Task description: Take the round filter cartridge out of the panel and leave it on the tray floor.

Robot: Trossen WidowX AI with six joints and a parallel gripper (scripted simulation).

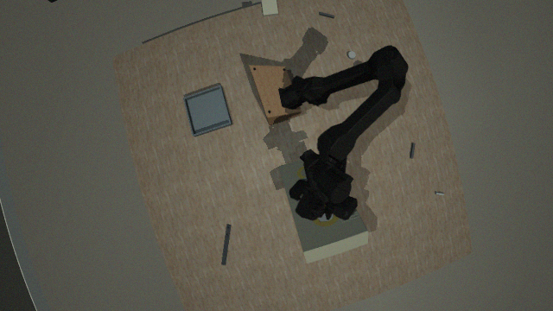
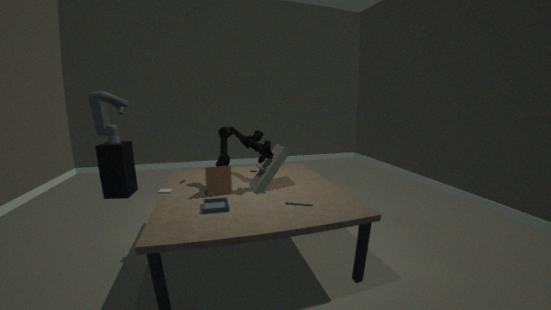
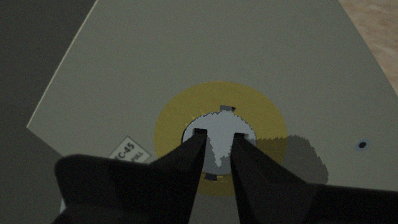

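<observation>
Right now my gripper tip is 10 mm short of the round grey filter cartridge and 10 mm above it. Also, from my gripper tip: sloped service panel: 80 mm below, 40 mm behind; then grey tray: 410 mm behind, 330 mm to the right, 220 mm below.
</observation>
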